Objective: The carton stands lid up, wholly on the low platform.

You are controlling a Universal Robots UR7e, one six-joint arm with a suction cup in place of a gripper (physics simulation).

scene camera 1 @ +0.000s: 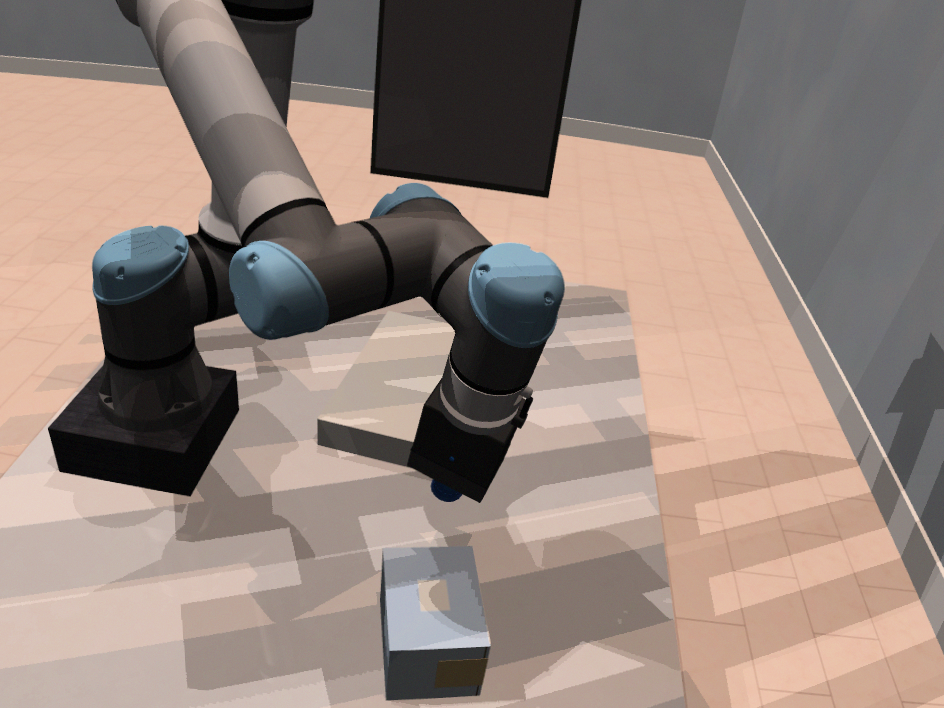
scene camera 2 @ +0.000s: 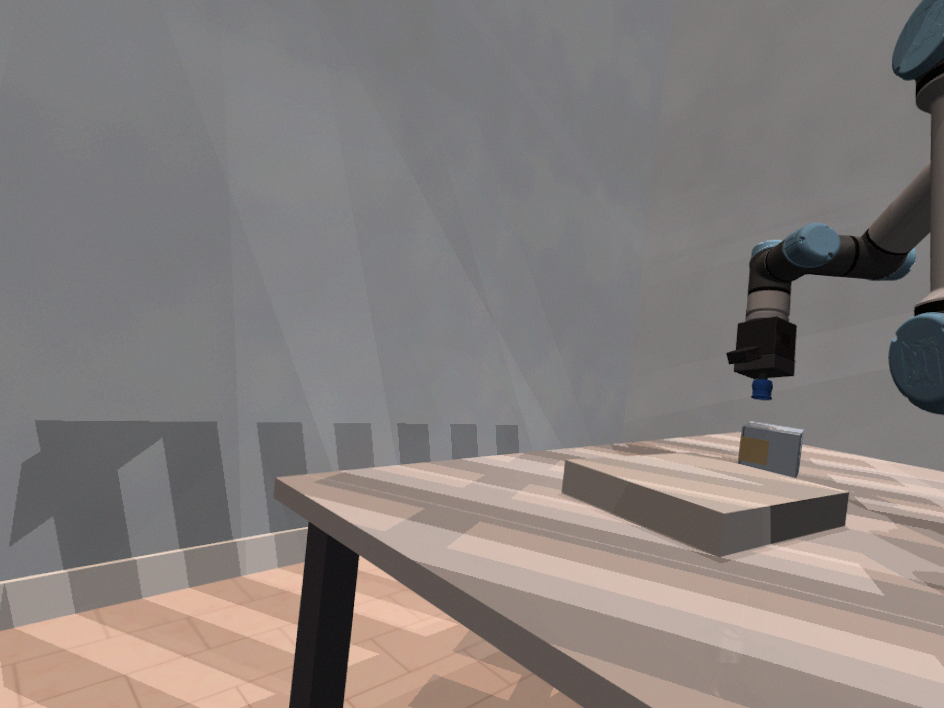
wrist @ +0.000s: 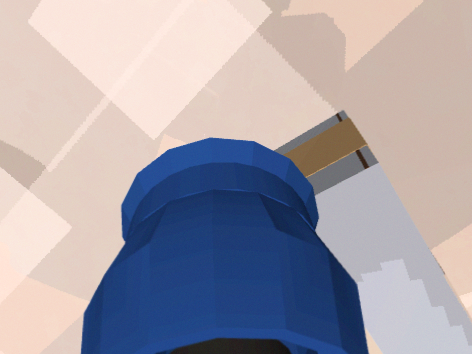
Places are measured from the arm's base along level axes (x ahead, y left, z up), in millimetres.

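Pixels of known places: hand, tool point: [scene camera 1: 447,487] [scene camera 2: 761,397] [wrist: 220,227]; arm's base, link origin: [scene camera 1: 157,397].
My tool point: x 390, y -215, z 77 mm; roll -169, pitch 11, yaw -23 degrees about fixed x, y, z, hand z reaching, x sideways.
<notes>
Ahead of a thing's pixels: the offset from my tool point to its top centre.
The blue-grey carton @(dx -8, dy -96, dz -62 mm) [scene camera 1: 427,631] [scene camera 2: 785,450] [wrist: 345,215] stands on the table, apart from the low platform. A small tan square shows on its top in scene camera 1, and an ochre patch on one side face. Which face is the lid I cannot tell. The low beige platform @(dx -16, dy +355, dz -104 mm) [scene camera 1: 364,443] [scene camera 2: 808,518] lies flat on the table, partly hidden behind my wrist in scene camera 1. My gripper, a blue suction cup [scene camera 1: 446,490] [scene camera 2: 761,390] [wrist: 220,162], is open and holds nothing. It hangs above the table, higher than the carton and apart from it, and hides part of the carton in the wrist view.
The arm's black base block [scene camera 1: 129,457] stands at the left of the table in scene camera 1. A dark panel [scene camera 1: 468,91] shows behind the arm. The table's long edge [scene camera 1: 654,472] runs down the right side. Striped shadows cross the table top.
</notes>
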